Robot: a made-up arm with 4 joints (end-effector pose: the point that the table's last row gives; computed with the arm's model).
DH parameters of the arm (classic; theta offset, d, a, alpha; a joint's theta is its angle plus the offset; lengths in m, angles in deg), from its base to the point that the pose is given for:
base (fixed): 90 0.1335 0 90
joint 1: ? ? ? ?
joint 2: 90 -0.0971 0.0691 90
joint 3: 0 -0.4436 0.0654 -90
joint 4: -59.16 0 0.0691 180
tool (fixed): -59.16 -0.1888 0 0
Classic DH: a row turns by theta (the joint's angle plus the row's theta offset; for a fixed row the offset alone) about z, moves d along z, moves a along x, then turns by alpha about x.
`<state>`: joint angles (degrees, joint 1 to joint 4).
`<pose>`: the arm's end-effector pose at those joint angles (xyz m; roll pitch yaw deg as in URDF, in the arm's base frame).
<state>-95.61 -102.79 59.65 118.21</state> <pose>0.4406 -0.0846 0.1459 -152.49 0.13 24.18</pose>
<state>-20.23 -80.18 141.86 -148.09</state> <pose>0.4003 -0.1078 0.4324 167.24 -13.49 114.74</pose>
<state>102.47 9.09 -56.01 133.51</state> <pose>0.1293 0.0742 -0.4855 -89.52 31.11 125.29</pose>
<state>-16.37 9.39 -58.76 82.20</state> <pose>0.1573 -0.5318 0.4038 60.15 -22.96 -95.75</pose>
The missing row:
joint 1: 0 -0.0593 -0.0736 90
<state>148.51 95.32 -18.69 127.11</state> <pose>-0.5848 0.2335 0.0520 -137.79 -30.05 -148.88</pose>
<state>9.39 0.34 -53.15 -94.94</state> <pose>0.1604 -0.4796 0.0405 -53.48 -5.43 92.63</pose>
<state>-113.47 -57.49 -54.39 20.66</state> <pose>0.4355 0.0943 0.1389 -61.61 33.40 45.00</pose>
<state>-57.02 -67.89 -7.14 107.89</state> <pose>0.4761 -0.1035 0.1526 -41.96 -31.10 -26.40</pose>
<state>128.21 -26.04 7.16 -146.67</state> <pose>0.1925 0.3668 -0.1859 -124.83 -2.15 -170.67</pose>
